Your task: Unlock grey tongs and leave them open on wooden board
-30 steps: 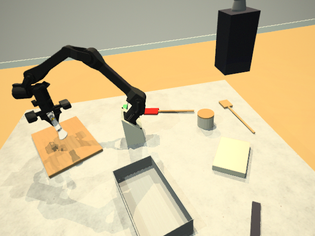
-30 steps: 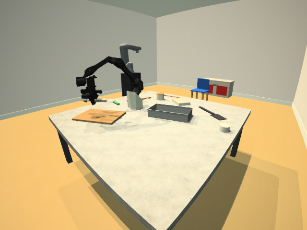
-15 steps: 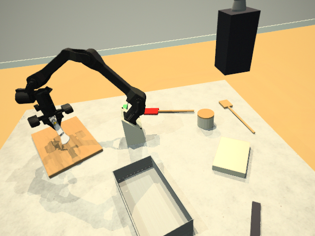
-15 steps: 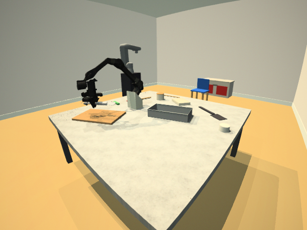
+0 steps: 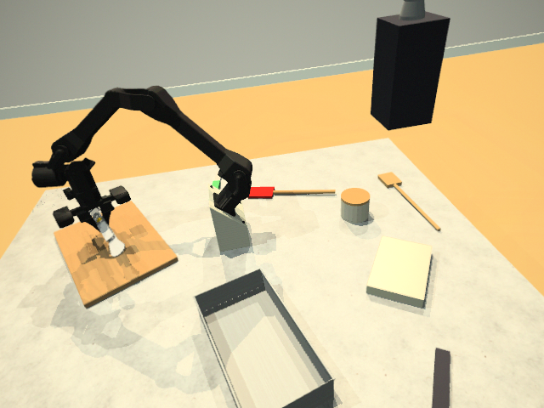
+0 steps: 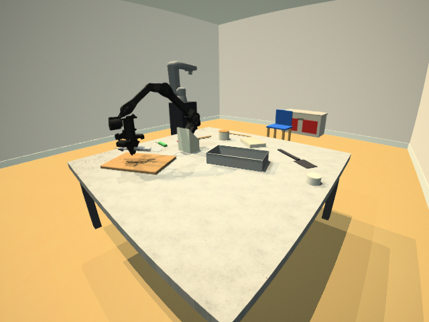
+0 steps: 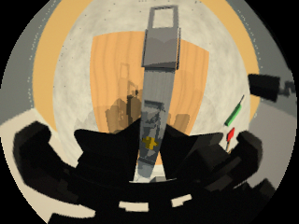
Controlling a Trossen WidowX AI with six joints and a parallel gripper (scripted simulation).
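Now: the yellow lock piece 40 mm above my gripper tip. The rest, counted from my gripper tip: green item 330 mm to the left, 210 mm behind, 40 mm below; red-handled tool 530 mm to the left, 90 mm behind, 40 mm below; wooden board 40 mm below, 30 mm ahead, 10 mm to the left.
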